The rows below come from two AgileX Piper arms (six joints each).
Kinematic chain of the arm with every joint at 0, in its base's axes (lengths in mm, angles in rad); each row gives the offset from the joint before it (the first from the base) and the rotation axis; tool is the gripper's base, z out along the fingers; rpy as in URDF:
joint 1: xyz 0 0 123 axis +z
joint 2: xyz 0 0 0 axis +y
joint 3: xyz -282.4 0 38.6 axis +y
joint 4: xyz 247.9 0 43.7 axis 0.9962 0 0.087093
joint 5: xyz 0 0 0 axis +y
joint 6: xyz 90.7 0 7.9 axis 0.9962 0 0.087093
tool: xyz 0 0 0 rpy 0 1.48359 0
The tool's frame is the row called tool.
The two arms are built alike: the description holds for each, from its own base.
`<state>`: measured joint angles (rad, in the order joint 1, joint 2, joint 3, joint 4, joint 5, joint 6); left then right.
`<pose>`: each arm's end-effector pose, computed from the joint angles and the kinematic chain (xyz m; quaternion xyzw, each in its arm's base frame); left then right.
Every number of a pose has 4 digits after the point. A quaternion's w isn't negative.
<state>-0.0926 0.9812 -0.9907 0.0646 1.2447 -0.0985 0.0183 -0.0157 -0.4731 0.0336 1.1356 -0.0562</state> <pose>0.1597 -0.0092 0.3424 0.0008 0.9772 0.0119 0.2118 -0.0076 0.0026 0.2638 -0.0338 0.8741 0.0076 0.4845</pose>
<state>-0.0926 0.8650 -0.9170 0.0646 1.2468 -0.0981 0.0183 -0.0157 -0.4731 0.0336 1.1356 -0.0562</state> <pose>0.1321 -0.0067 0.3382 0.0003 0.9728 0.0102 0.2314 -0.0076 0.0026 0.2638 -0.0338 0.8741 0.0076 0.4845</pose>
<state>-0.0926 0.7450 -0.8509 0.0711 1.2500 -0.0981 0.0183 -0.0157 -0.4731 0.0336 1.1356 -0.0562</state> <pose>0.1053 -0.0036 0.3334 -0.0004 0.9666 0.0111 0.2562 -0.0076 0.0026 0.2638 -0.0338 0.8741 0.0076 0.4845</pose>
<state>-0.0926 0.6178 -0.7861 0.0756 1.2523 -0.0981 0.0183 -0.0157 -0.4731 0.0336 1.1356 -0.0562</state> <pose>0.0789 -0.0008 0.3264 -0.0014 0.9584 0.0107 0.2852 -0.0076 0.0026 0.2638 -0.0338 0.8741 0.0076 0.4845</pose>
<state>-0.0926 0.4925 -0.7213 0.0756 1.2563 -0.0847 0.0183 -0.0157 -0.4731 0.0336 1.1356 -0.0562</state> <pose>0.0549 0.0015 0.3160 0.0037 0.9500 0.0102 0.3120 -0.0076 0.0026 0.2638 -0.0338 0.8741 0.0076 0.4845</pose>
